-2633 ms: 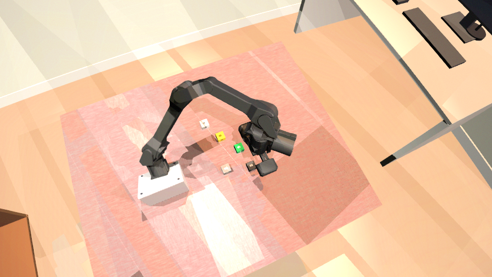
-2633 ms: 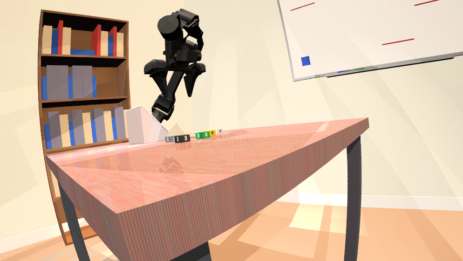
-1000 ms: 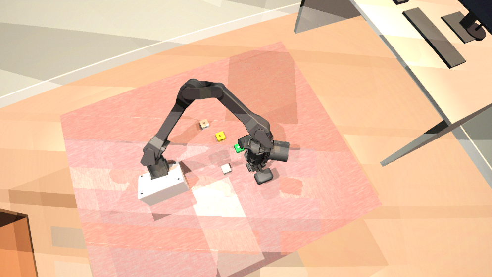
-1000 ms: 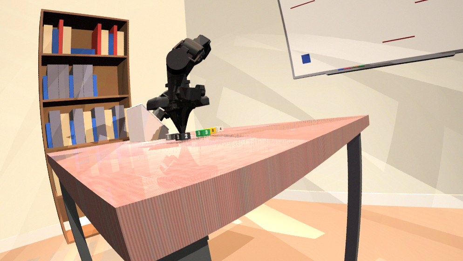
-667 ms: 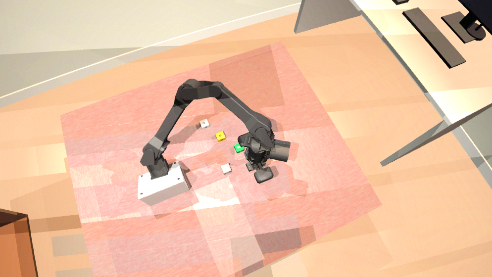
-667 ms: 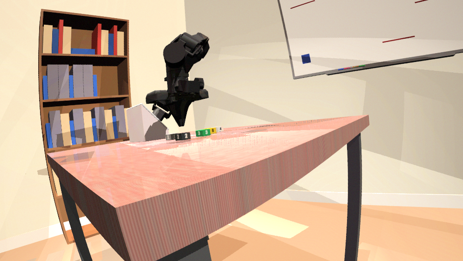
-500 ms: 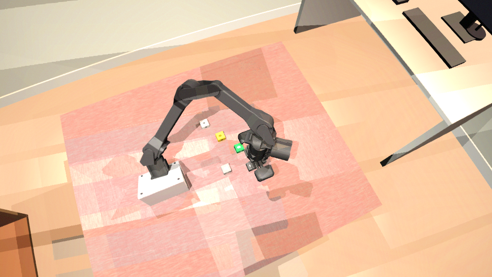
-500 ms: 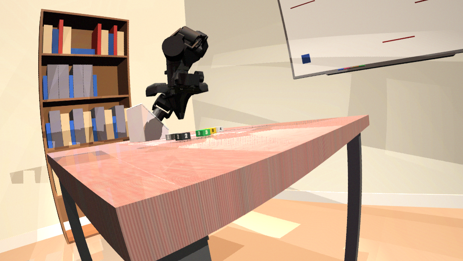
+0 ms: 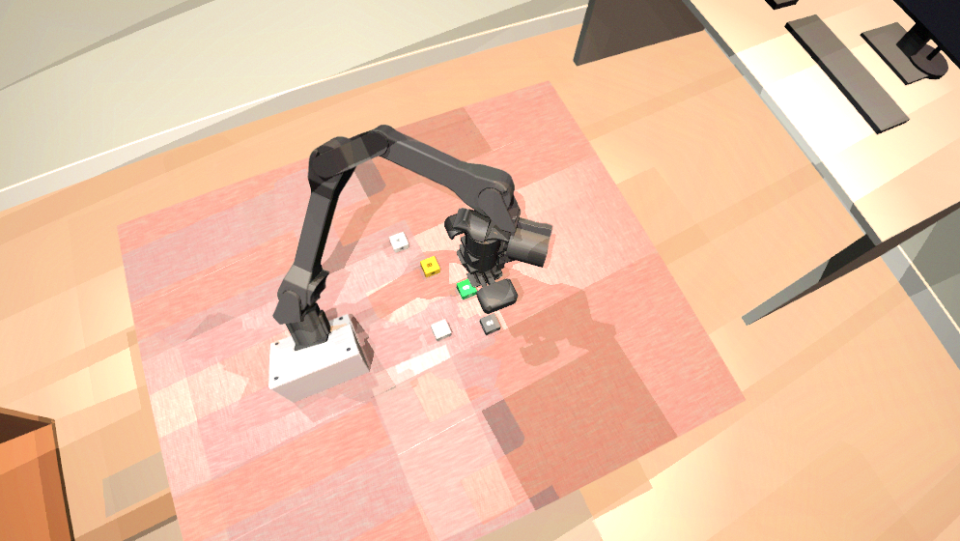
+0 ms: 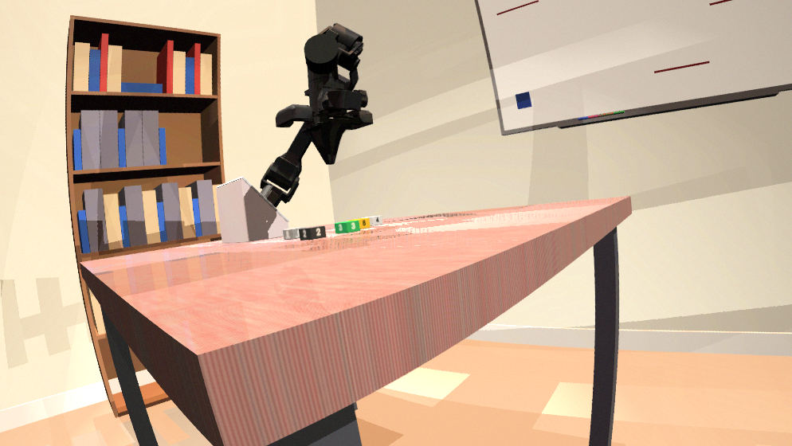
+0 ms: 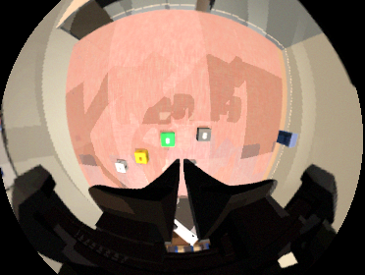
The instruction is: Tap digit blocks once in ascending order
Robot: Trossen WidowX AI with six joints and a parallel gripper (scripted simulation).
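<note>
The green block is 11 cm below my gripper tip, 3 cm to the left of it and 1 cm behind it. From my gripper tip the other things lie so: black block: 11 cm below, 6 cm to the right, 2 cm ahead; yellow block: 11 cm below, 10 cm to the left, 7 cm behind; white block: 17 cm to the left, 12 cm behind, 11 cm below.
</note>
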